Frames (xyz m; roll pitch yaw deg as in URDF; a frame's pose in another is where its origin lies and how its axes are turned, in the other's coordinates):
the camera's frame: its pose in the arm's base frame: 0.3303 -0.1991 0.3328 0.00 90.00 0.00
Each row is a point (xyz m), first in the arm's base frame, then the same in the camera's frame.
Working: the arm's base frame: its pose in the camera's frame: 0.3328 0.1991 -0.3303 0.00 -90.00 0.00

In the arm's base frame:
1: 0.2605 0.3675 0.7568
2: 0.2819 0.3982 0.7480
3: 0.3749 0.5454 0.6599
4: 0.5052 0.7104 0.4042
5: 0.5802 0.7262 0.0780
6: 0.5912 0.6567 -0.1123
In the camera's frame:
1: -0.4240 0.5666 -0.0698
2: -0.4152 0.5973 -0.0484
3: -0.3271 0.7445 0.0446
4: -0.0714 0.9095 0.1749
5: 0.2548 0.9253 0.2499
6: 0.4451 0.8558 0.2609

